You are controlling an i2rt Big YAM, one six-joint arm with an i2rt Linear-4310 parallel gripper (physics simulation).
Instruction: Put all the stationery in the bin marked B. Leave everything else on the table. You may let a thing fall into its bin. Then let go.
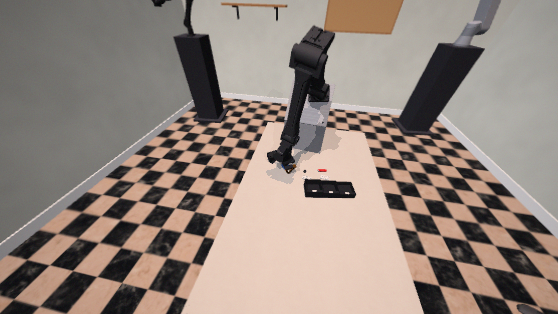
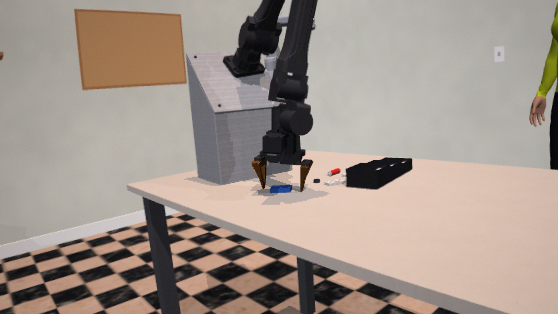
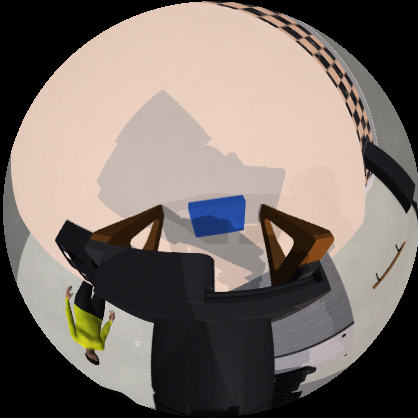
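Seen in the pictures: gripper, fingertip midpoint: (image 1: 285, 167) (image 2: 282, 189) (image 3: 211, 209); arm's base, link origin: (image 1: 318, 94) (image 2: 243, 66).
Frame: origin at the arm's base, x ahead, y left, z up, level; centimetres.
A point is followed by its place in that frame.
Observation:
A blue block (image 1: 284, 166) (image 2: 280, 189) @(x 29.1, y -17.9, z -33.3 cm) (image 3: 217, 216) @(x 28.3, y -16.8, z -33.2 cm) lies flat on the table. My gripper (image 1: 289, 169) @(x 28.9, y -17.0, z -33.7 cm) (image 2: 282, 189) @(x 28.9, y -17.0, z -33.7 cm) (image 3: 211, 209) @(x 28.9, y -17.0, z -33.7 cm) is open, pointing down, with its orange fingertips low over the table, one on either side of the block and apart from it. A black bin unit with three compartments (image 1: 330, 195) @(x 48.2, y 6.9, z -32.1 cm) (image 2: 362, 178) @(x 45.3, y -5.8, z -31.7 cm) stands to the side; its white labels are too small to read, so I cannot tell which is B. A red cylinder with a pale end (image 1: 322, 170) @(x 29.8, y 5.1, z -33.1 cm) (image 2: 334, 171) @(x 29.9, y 4.6, z -33.1 cm) lies behind the bins.
A small black piece (image 1: 305, 171) @(x 31.4, y -4.9, z -33.3 cm) (image 2: 316, 180) @(x 31.2, y -5.9, z -33.4 cm) lies between the gripper and the bins. Small white pieces (image 1: 324, 177) (image 2: 334, 183) lie close to the bin unit. The grey arm pedestal (image 1: 309, 136) @(x 11.3, y -3.0, z -22.3 cm) (image 2: 245, 145) @(x 9.5, y -10.6, z -24.0 cm) stands behind the gripper.

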